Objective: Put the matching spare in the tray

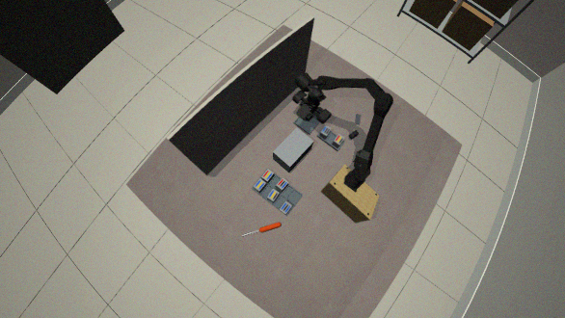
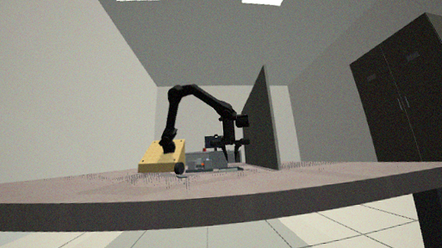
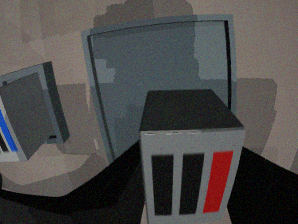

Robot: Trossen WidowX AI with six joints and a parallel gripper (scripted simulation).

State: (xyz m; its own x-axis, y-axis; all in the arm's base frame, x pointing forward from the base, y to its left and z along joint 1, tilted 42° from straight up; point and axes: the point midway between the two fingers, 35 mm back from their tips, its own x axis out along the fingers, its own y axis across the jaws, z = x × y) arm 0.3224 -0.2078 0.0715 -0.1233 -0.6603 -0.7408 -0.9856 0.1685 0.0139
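Now: the flat grey tray 40 mm below my gripper tip and 10 mm behind it. From my gripper tip the other things lie so: mounted unit: 210 mm to the left, 40 mm behind, 10 mm above; then tall grey panel: 190 mm ahead, 180 mm above, 170 mm to the left.
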